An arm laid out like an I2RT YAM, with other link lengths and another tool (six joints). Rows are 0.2 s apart.
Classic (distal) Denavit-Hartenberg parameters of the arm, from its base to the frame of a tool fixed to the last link. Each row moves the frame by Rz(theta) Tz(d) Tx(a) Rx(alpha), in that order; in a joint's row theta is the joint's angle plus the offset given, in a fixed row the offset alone. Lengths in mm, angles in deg.
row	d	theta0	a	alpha
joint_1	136.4	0	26.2	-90
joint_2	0	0	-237.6	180
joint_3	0	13.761	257.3	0
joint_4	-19.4	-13.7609	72.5	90
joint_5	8.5	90	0	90
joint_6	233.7	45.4	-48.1	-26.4
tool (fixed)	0.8	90	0	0
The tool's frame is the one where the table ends.
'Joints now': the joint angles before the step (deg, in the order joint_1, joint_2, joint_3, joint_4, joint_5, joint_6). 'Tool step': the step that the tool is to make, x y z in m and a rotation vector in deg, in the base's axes. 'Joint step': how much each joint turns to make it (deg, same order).
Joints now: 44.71, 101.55, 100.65, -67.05, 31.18, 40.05
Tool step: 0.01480, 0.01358, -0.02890, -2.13, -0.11, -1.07
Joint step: 0.95, 6.41, 1.46, 2.69, 2.20, 1.56
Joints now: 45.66, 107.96, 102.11, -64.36, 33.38, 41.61
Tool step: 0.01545, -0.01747, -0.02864, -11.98, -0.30, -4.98
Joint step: 1.39, 13.03, 10.28, -9.01, 9.77, 5.25
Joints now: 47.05, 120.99, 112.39, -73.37, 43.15, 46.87
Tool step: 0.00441, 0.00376, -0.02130, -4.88, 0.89, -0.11
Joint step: 0.94, 6.99, 5.21, -3.19, 2.73, 1.10
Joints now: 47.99, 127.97, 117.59, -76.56, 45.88, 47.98
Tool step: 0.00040, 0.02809, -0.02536, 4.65, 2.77, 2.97
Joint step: 0.04, 0.86, -1.42, 6.20, -5.41, -3.38
